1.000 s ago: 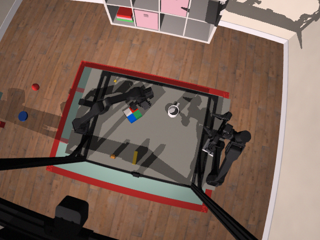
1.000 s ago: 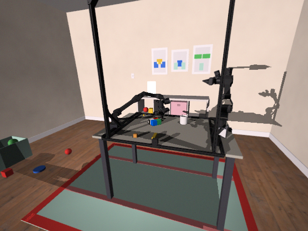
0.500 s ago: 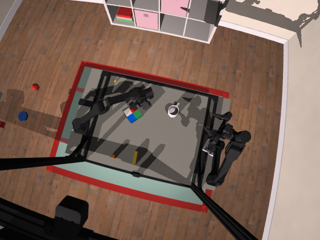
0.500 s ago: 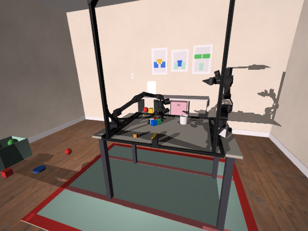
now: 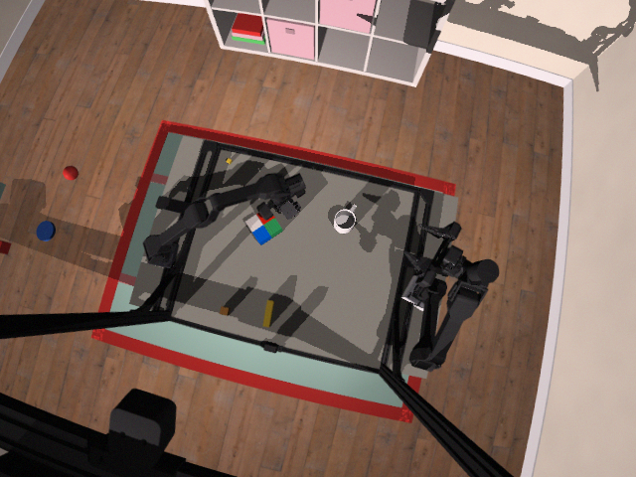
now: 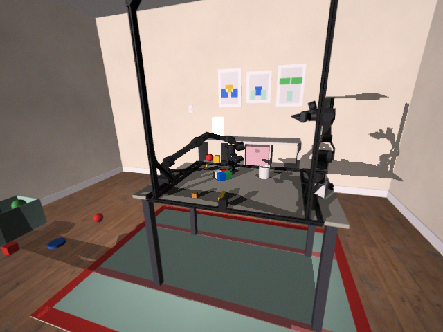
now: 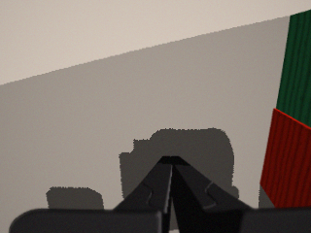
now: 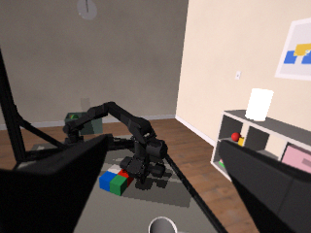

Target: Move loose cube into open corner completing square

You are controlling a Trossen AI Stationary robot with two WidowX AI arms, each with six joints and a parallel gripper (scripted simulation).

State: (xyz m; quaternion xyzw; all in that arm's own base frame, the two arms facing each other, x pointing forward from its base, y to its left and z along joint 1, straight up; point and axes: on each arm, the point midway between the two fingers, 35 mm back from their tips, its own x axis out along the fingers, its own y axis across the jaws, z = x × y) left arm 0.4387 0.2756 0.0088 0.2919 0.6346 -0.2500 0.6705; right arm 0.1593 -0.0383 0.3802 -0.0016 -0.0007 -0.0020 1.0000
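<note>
Right now the red cube is 6 cm to the left of my left hand, 6 cm behind it and 3 cm below it. Also, from my left hand: green cube 10 cm behind, 3 cm to the left, 3 cm below; blue cube 13 cm behind, 6 cm to the left, 3 cm below; white cube 10 cm to the left, 9 cm behind, 3 cm below.
</note>
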